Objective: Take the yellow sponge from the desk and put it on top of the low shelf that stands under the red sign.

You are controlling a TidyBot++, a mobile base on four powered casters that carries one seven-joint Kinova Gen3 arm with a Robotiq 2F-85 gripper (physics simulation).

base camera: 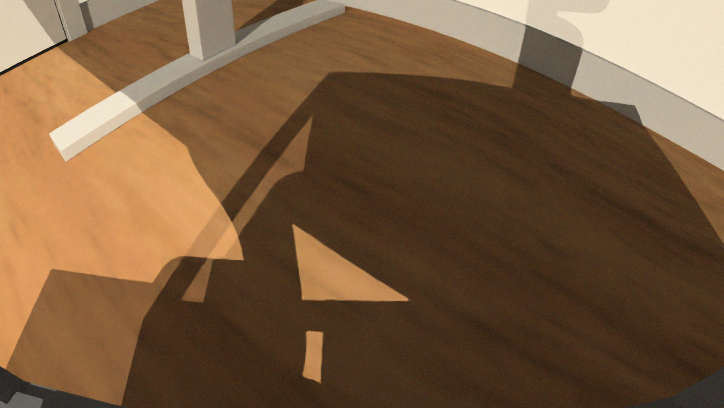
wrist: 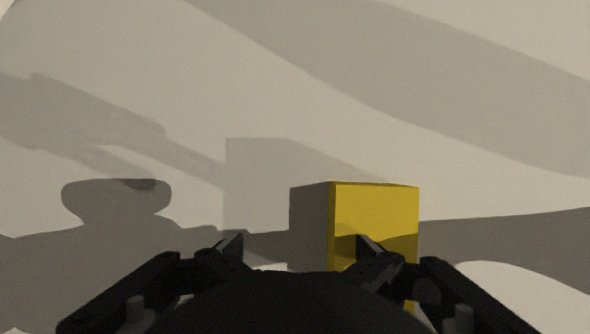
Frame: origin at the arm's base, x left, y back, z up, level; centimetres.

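Seen in the pictures: gripper, between the fingertips: (wrist: 299, 246).
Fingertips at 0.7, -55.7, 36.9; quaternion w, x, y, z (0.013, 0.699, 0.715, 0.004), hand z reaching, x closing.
A point is followed by its place in that frame, as x, y, z.
The yellow sponge (wrist: 377, 212) @(-2.1, -49.9, 36.9) lies on the pale desk top (wrist: 280, 100) @(-11.9, -58.0, 32.4), right of the middle in the wrist view. My gripper (wrist: 299, 246) @(0.7, -55.7, 36.9) is open and empty. The right fingertip overlaps the sponge in this view, and the left fingertip is well to the sponge's left. The sponge's near end is partly hidden behind the right finger and the gripper body. The height of the fingers over the desk is hard to tell. The low shelf and the red sign do not show in either view.
In the base view, a white desk leg (base camera: 210, 25) @(26.8, -78.6, -30.7) stands on a long foot bar (base camera: 167, 81) at the upper left. A wall with a grey baseboard (base camera: 455, 40) @(-21.1, -94.2, -39.5) runs along the top and right. A pale panel (base camera: 25, 30) @(91.0, -97.3, -31.2) is at the upper left corner. Shadows cross the wooden floor.
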